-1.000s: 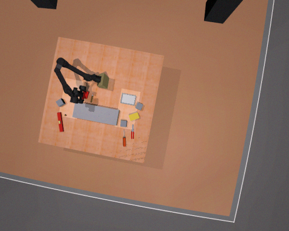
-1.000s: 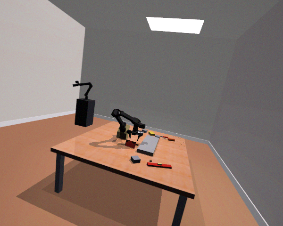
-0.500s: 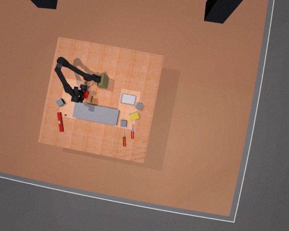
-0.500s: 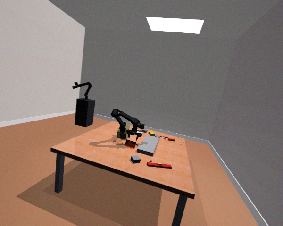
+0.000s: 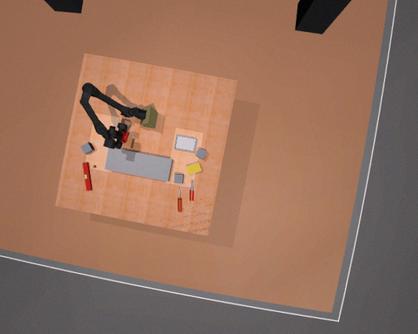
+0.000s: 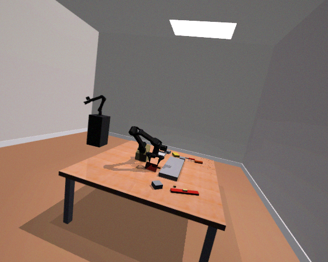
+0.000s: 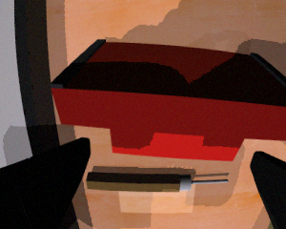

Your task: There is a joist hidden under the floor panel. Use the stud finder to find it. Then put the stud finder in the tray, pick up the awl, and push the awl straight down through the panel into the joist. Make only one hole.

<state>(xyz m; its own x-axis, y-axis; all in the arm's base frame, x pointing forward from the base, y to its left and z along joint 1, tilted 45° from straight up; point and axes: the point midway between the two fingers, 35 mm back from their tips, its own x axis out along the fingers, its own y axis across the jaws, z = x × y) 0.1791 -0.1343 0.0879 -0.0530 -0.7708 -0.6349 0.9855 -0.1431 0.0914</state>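
Right now the red stud finder is 30 mm below my gripper tip and 20 mm behind it. Round my gripper tip: white tray: 480 mm to the left, 40 mm below, 20 mm behind; then red level: 350 mm ahead, 290 mm to the right, 40 mm below; then awl: 50 mm to the left, 50 mm below.
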